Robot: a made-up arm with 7 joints. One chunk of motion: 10 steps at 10 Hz.
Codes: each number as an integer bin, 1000 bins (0 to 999) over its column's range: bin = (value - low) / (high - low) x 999, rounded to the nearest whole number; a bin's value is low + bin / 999 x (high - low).
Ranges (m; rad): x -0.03..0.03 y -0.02..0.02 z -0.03..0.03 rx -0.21..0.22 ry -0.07..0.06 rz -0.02..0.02
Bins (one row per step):
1: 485 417 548 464 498 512
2: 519 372 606 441 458 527
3: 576 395 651 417 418 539
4: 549 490 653 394 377 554
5: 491 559 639 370 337 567
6: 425 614 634 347 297 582
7: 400 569 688 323 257 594
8: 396 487 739 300 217 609
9: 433 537 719 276 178 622
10: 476 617 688 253 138 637
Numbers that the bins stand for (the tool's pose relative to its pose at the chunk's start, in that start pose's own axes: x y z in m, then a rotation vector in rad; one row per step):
1: -0.0009 -0.0033 0.0029 -0.0103 -0.0052 0.0005
2: 0.0012 -0.0051 0.0064 -0.0202 -0.0104 0.0011
3: 0.0046 -0.0042 0.0091 -0.0305 -0.0156 0.0016
4: 0.0030 -0.0004 0.0092 -0.0404 -0.0209 0.0022
5: -0.0005 0.0024 0.0084 -0.0507 -0.0261 0.0027
6: -0.0045 0.0046 0.0081 -0.0606 -0.0314 0.0033
7: -0.0060 0.0028 0.0113 -0.0710 -0.0366 0.0038
8: -0.0062 -0.0005 0.0144 -0.0809 -0.0418 0.0044
9: -0.0040 0.0015 0.0132 -0.0912 -0.0468 0.0049
10: -0.0014 0.0047 0.0113 -0.1011 -0.0520 0.0055

